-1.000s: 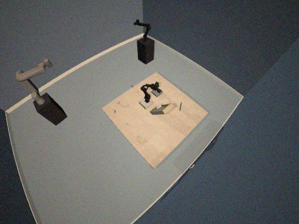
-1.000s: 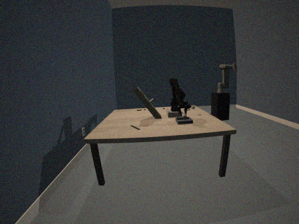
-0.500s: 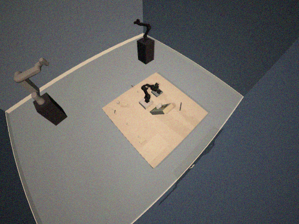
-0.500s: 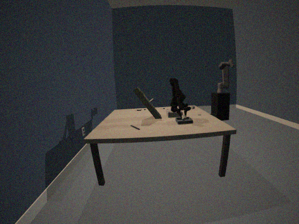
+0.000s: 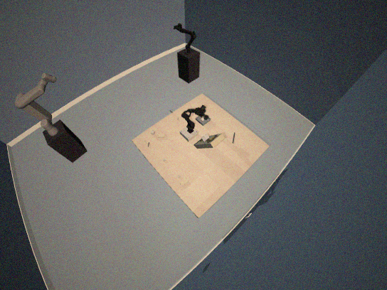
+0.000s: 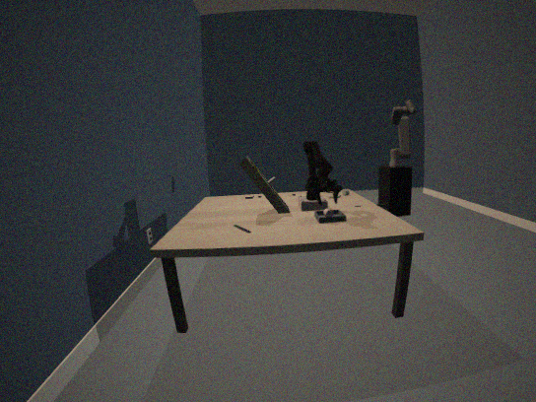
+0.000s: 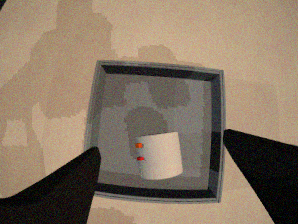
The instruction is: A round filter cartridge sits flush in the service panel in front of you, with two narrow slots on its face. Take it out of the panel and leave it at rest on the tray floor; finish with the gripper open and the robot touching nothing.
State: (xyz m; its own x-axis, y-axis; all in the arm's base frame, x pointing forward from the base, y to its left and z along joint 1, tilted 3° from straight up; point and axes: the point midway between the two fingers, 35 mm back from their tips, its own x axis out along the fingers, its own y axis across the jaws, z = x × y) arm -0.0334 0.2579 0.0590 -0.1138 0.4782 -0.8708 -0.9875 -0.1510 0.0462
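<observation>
Now: gripper tip 5 cm above the round grey filter cartridge and 2 cm to the left of it. From my gripper tip the other things lie so: dark tray 7 cm below, 1 cm to the left.
</observation>
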